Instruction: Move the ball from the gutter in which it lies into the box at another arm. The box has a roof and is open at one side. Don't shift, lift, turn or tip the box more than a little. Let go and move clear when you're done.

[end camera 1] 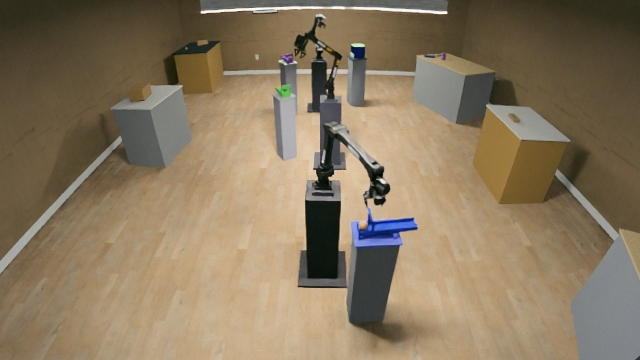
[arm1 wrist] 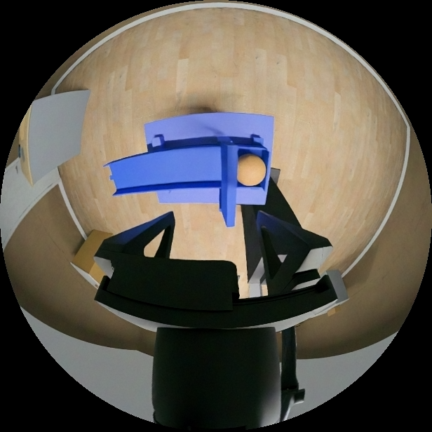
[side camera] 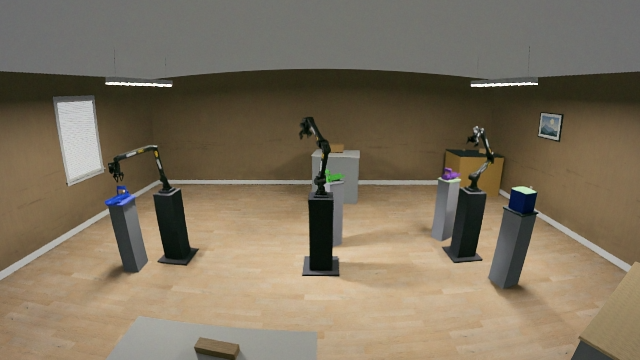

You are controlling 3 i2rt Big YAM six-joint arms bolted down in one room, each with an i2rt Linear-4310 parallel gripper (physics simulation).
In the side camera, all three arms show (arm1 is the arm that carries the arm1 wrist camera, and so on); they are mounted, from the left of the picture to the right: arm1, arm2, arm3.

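The orange ball [arm1 wrist: 251,170] [end camera 1: 363,225] lies in the square end pocket of the blue gutter [arm1 wrist: 190,167] [end camera 1: 397,225] [side camera: 119,200], beside its upright plate. Arm1's gripper [arm1 wrist: 216,215] [side camera: 116,177] is open and empty above the gutter, fingers apart. In the end camera view, the nearest arm's gripper [end camera 1: 374,201] hangs over the gutter. Arm2's gripper [side camera: 303,135] is raised high; arm3's gripper [side camera: 471,140] is raised beside its pedestal; their fingers are too small to judge. The dark blue box [end camera 1: 357,51] [side camera: 522,202] with a pale green roof stands upright near arm3. Its open side can't be made out.
A green fixture [end camera 1: 284,91] [side camera: 335,177] stands on a pillar near arm2. A purple fixture [end camera 1: 287,58] [side camera: 450,174] stands on a pillar near arm3. Grey pillars [end camera 1: 372,280] [side camera: 128,235] carry the gutter and box. Cabinets, one a grey one [end camera 1: 150,127], stand along the walls.
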